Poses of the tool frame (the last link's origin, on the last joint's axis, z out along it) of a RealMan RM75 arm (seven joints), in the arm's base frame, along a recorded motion.
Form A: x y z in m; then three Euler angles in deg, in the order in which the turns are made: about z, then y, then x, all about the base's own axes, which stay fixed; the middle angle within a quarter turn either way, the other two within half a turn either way.
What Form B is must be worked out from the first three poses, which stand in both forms.
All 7 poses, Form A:
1: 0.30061, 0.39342, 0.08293, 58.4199, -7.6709, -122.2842
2: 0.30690, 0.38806, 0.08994, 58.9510, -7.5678, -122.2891
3: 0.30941, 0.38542, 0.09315, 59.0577, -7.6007, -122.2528
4: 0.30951, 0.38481, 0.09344, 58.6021, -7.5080, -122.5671
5: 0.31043, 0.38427, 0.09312, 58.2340, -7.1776, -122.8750
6: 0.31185, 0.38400, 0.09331, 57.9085, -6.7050, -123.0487
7: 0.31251, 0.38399, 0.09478, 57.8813, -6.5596, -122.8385
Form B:
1: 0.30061, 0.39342, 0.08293, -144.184, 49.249, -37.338
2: 0.30690, 0.38806, 0.08994, -144.642, 49.511, -38.054
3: 0.30941, 0.38542, 0.09315, -144.717, 49.609, -38.140
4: 0.30951, 0.38481, 0.09344, -144.617, 49.113, -37.900
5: 0.31043, 0.38427, 0.09312, -144.476, 48.569, -37.875
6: 0.31185, 0.38400, 0.09331, -144.148, 48.070, -37.851
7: 0.31251, 0.38399, 0.09478, -143.803, 48.120, -37.701
